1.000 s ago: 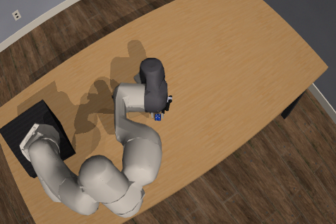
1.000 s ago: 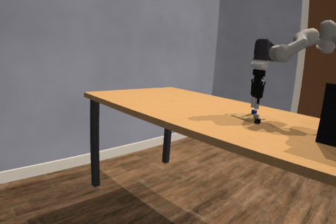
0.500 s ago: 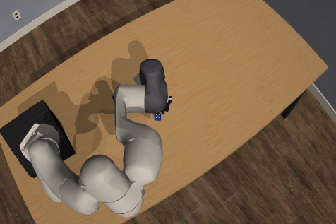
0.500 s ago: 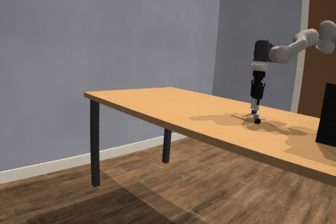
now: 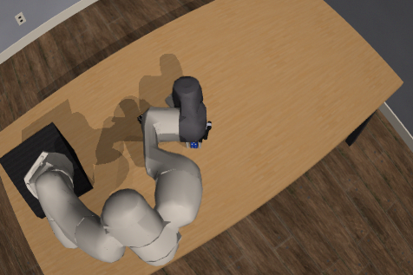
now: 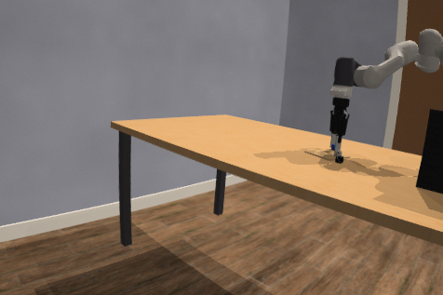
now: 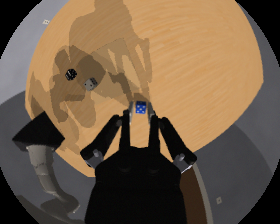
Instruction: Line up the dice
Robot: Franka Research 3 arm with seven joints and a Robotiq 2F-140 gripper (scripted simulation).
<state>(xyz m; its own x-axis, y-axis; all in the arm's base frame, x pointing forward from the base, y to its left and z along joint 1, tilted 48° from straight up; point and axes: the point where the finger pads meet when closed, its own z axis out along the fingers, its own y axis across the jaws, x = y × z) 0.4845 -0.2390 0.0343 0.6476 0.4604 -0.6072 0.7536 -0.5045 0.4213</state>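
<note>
Now: the blue die 30 mm below my hand. Round my hand: white die: 130 mm to the left, 60 mm behind, 20 mm below; thin tan mat: 130 mm to the left, 40 mm below, 10 mm behind; black die: 210 mm to the left, 90 mm behind, 30 mm below.
</note>
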